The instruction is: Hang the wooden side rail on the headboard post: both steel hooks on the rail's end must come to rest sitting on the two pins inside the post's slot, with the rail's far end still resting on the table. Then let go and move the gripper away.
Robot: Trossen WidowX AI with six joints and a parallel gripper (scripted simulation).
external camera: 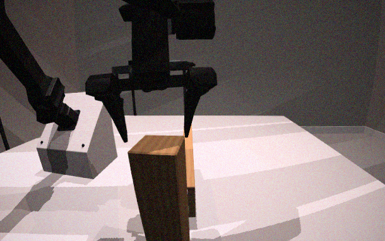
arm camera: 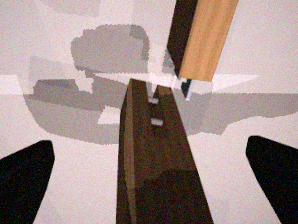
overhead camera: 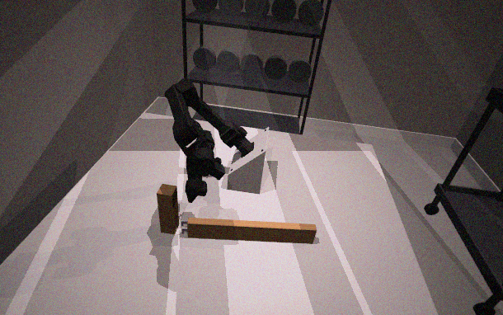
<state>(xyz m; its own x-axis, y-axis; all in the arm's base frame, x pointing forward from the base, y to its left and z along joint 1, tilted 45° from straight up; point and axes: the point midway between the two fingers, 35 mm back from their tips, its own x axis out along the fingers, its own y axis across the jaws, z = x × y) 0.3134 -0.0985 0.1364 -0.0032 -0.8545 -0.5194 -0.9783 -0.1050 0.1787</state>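
Right now the headboard post is 20 mm ahead of my gripper tip, 70 mm to the right of it and 70 mm below it.
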